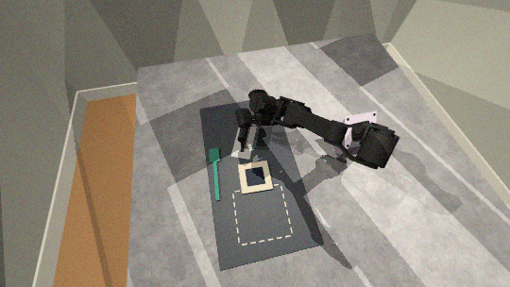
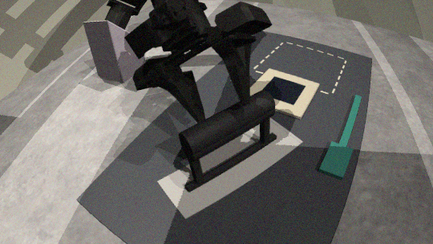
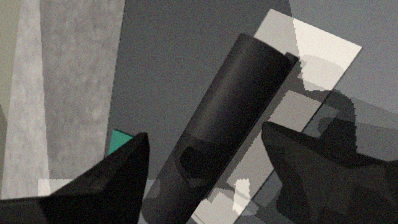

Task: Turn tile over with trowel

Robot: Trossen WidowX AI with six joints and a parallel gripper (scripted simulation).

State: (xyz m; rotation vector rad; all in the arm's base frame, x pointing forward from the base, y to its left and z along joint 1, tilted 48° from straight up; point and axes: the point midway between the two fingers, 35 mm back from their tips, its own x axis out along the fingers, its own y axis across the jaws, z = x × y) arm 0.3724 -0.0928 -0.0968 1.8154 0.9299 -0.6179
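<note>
My gripper tip is 190 mm to the right of the cream tile, 80 mm above it and 10 mm short of it. The rest, counted from my gripper tip: teal trowel 150 mm ahead, 120 mm to the left, 80 mm below.
</note>
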